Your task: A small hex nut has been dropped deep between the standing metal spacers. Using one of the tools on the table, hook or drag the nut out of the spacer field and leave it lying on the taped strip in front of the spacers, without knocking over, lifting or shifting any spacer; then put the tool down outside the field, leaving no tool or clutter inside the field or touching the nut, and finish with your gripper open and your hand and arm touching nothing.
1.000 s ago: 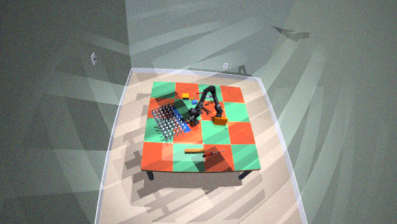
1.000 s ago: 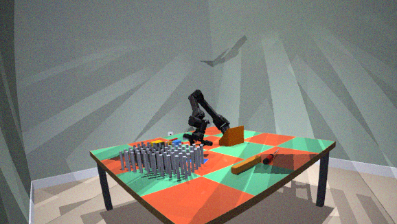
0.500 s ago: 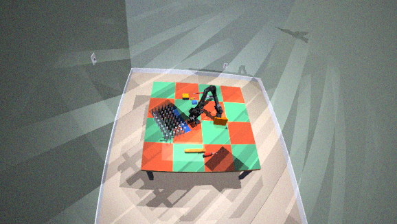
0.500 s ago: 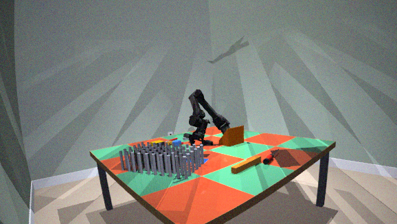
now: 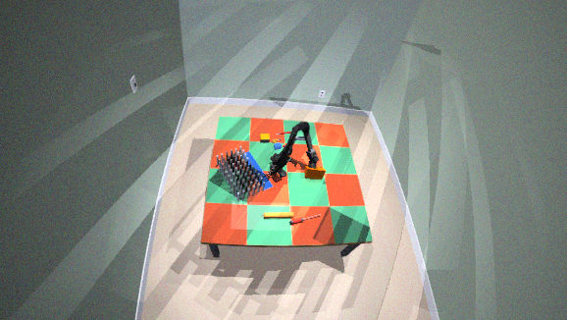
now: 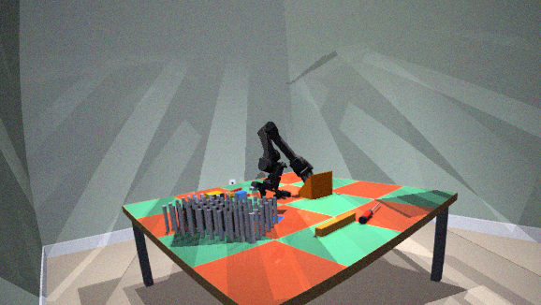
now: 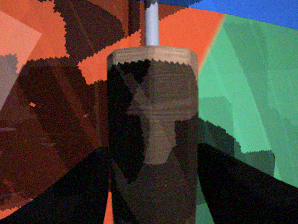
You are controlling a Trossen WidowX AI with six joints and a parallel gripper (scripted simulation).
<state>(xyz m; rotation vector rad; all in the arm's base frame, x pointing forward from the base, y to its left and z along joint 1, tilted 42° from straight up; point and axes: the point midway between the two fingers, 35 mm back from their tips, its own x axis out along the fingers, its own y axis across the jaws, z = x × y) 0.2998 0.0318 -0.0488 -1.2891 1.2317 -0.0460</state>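
Right now my gripper tip is 140 mm short of the blue taped strip and 20 mm above it. The rest, counted from my gripper tip: blue block 280 mm to the right; orange level 400 mm to the left, 80 mm behind; yellow block 350 mm to the right, 120 mm ahead.
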